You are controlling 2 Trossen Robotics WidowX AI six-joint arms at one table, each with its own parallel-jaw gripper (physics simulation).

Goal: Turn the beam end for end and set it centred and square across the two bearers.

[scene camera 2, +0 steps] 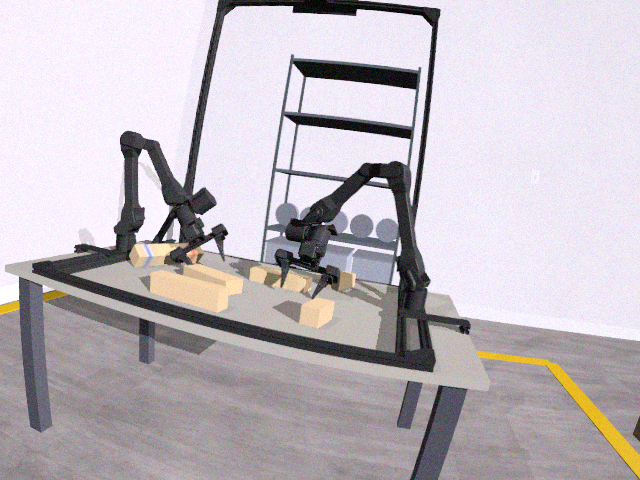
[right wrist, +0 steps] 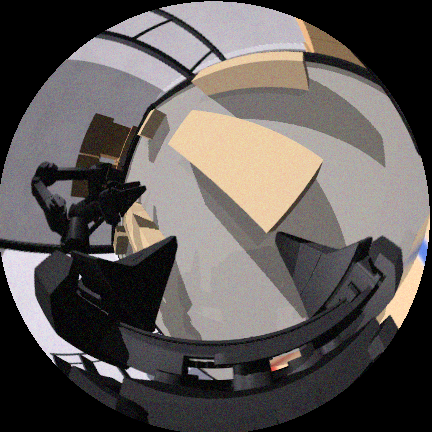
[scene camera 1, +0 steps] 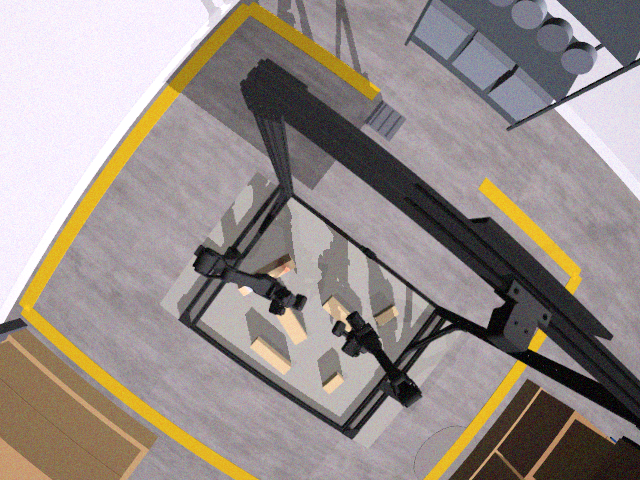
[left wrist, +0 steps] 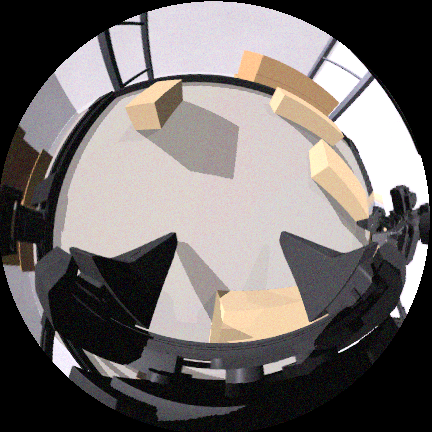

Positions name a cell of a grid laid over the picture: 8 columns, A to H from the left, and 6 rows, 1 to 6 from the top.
Labels:
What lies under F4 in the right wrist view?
My right gripper.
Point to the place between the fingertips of my left gripper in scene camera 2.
At D4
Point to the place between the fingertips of my right gripper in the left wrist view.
G4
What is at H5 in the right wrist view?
A beam.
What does the beam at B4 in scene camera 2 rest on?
The table.

